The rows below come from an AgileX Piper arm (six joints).
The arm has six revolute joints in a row. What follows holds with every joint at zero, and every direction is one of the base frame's.
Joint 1 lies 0.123 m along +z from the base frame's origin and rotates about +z.
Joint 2 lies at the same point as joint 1 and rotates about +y.
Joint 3 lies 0.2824 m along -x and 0.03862 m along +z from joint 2 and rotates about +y.
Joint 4 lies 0.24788 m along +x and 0.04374 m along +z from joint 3 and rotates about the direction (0.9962, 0, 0.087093).
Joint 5 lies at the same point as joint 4 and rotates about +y.
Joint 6 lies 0.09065 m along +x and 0.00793 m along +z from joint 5 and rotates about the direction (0.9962, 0, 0.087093).
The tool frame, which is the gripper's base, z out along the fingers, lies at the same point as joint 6; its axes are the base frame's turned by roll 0, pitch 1.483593 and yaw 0 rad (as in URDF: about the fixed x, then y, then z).
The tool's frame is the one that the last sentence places.
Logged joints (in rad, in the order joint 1, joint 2, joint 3, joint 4, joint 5, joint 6), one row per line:
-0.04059, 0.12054, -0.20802, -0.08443, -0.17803, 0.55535
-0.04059, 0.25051, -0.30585, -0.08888, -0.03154, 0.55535
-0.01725, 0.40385, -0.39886, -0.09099, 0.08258, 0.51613
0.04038, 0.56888, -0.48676, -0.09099, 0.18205, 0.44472
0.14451, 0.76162, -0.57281, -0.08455, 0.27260, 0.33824
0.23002, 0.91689, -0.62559, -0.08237, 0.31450, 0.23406
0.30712, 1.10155, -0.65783, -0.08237, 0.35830, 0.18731
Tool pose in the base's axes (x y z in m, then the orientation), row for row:
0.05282, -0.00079, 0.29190, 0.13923, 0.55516, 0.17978, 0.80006
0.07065, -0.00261, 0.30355, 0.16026, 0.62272, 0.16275, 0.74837
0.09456, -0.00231, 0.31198, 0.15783, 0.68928, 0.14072, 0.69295
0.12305, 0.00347, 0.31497, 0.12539, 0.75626, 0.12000, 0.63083
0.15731, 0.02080, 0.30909, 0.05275, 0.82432, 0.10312, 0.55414
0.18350, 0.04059, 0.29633, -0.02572, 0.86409, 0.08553, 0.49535
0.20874, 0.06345, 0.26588, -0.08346, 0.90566, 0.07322, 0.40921
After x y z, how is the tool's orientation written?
As a quaternion, x y z w.
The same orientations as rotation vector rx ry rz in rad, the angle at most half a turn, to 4 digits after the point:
0.2986, 1.1908, 0.3856
0.3504, 1.3617, 0.3559
0.3525, 1.5396, 0.3143
0.2871, 1.7313, 0.2747
0.1246, 1.9478, 0.2437
-0.0623, 2.0940, 0.2073
-0.2102, 2.2813, 0.1844

